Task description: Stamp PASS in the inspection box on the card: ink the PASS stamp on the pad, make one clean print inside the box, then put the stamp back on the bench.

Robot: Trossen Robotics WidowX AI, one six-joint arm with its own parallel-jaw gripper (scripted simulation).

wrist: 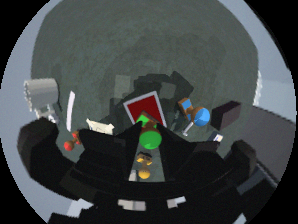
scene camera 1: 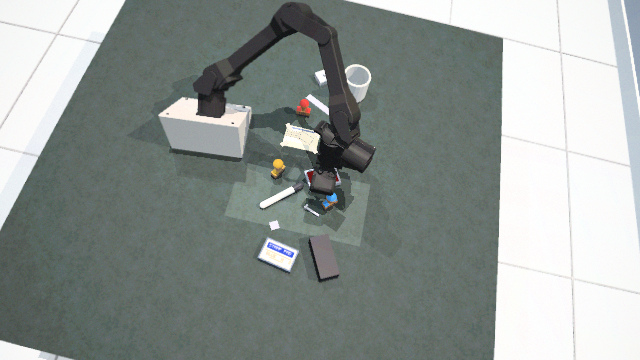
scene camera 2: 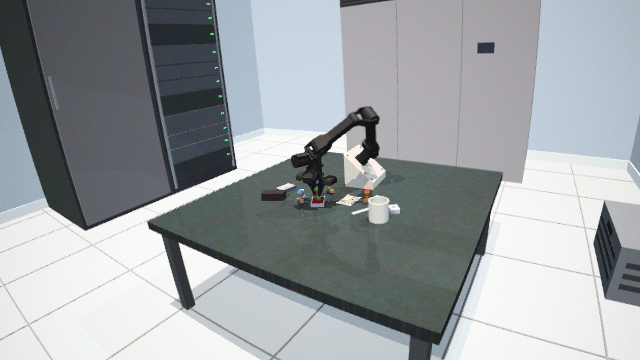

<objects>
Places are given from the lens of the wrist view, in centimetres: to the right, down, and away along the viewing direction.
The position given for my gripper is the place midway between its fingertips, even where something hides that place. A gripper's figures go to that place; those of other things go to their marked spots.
my gripper (wrist: 149, 124): 0, 2, 10
white mug (wrist: 39, 93): -26, -5, 5
</objects>
